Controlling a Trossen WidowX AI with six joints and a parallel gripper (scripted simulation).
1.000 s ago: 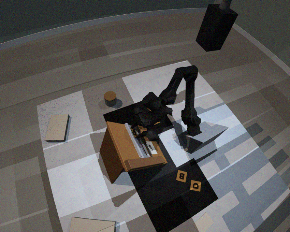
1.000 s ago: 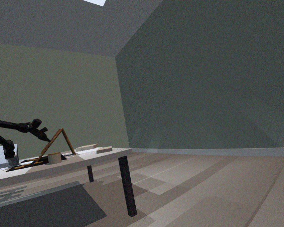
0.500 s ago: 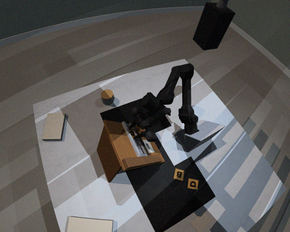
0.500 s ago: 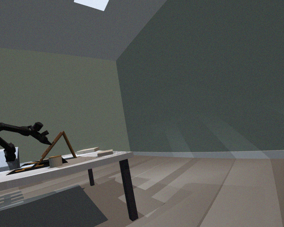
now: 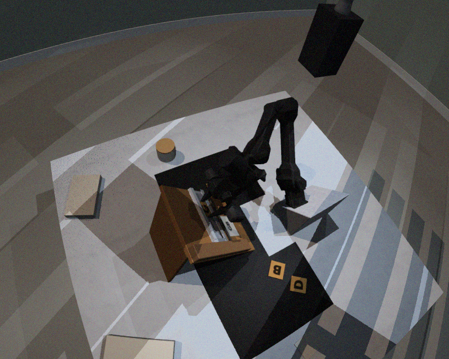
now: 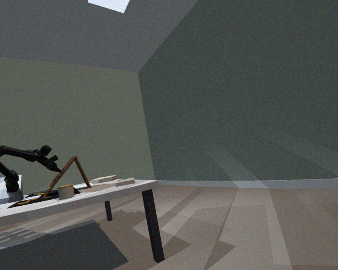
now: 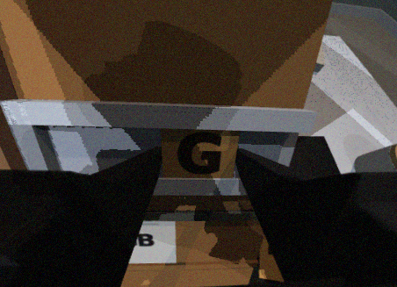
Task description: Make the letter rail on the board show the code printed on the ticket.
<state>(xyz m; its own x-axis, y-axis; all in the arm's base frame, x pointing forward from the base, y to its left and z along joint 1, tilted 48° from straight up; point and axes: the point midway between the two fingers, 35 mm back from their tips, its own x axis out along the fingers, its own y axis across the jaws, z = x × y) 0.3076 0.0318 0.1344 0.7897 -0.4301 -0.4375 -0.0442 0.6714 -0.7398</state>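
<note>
My gripper tip is 80 mm above the white ticket, 70 mm past it and 60 mm to the right of it. Round my gripper tip: black mat 150 mm below, 140 mm behind, 90 mm to the left; g tile right at my gripper tip; f tile 150 mm below, 130 mm to the right, 100 mm behind.
</note>
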